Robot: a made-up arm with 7 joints.
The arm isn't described. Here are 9 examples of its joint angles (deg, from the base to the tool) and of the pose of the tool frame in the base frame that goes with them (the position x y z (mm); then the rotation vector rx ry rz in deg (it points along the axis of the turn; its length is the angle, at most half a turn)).
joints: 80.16 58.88 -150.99 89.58 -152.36 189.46 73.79
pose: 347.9 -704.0 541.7 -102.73 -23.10 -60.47
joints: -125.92 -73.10 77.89 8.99 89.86 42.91 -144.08
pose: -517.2 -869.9 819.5 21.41 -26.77 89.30
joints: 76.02 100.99 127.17 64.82 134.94 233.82 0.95
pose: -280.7 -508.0 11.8 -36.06 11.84 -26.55
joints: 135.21 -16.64 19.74 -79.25 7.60 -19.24 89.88
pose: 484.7 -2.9 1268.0 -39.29 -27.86 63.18
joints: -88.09 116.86 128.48 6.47 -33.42 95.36 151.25
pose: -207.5 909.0 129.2 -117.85 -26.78 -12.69
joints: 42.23 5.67 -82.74 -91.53 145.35 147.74 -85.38
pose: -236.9 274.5 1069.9 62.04 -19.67 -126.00
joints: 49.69 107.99 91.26 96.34 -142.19 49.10 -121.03
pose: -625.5 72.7 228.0 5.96 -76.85 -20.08
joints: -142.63 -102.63 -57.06 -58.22 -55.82 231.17 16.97
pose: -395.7 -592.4 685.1 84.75 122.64 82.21
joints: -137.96 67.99 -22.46 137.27 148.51 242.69 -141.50
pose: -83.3 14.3 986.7 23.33 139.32 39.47
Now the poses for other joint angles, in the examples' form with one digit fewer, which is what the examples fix.
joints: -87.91 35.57 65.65 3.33 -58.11 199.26 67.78
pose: -186 532 1280 38.9 -164.6 -57.4
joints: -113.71 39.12 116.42 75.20 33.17 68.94 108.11
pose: 628 320 924 -76.2 92.6 -42.4
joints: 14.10 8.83 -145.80 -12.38 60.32 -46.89 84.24
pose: -76 -176 1597 -34.2 156.5 -74.4
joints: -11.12 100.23 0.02 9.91 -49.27 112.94 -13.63
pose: -950 140 317 -107.0 -35.2 58.8
